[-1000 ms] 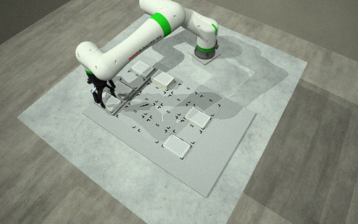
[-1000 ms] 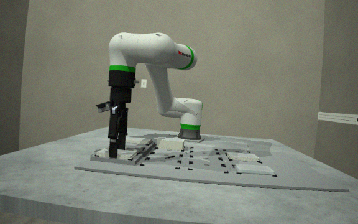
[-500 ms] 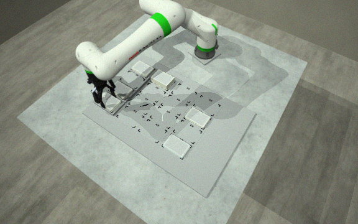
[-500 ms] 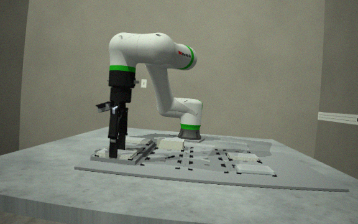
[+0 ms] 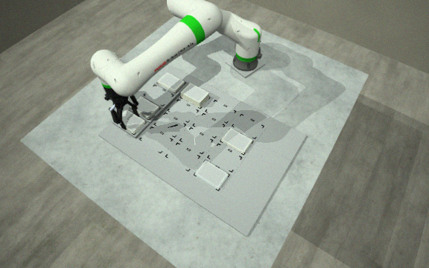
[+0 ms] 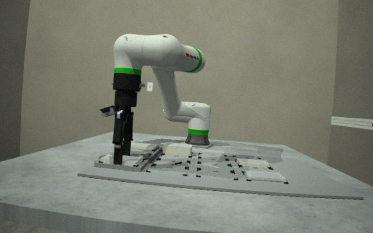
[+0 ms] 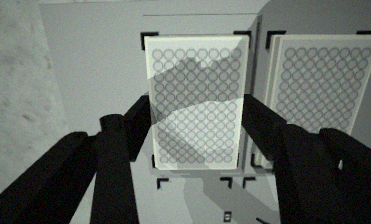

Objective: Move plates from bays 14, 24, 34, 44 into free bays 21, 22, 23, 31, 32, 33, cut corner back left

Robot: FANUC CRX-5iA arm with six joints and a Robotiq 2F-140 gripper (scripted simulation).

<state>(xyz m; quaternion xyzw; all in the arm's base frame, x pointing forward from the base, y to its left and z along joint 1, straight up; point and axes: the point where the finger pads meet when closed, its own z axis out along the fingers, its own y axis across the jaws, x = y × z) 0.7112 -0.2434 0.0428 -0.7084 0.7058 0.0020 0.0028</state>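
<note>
My hand is 11 cm past the thin black stick, 18 cm to the right of it and 4 cm above it. Also, from my hand: sealed deep-well block: 32 cm behind, 16 cm to the left, 2 cm below; then plate: 49 cm to the left, 4 cm below; then white tip: 10 cm behind, 33 cm to the left, 4 cm below.
</note>
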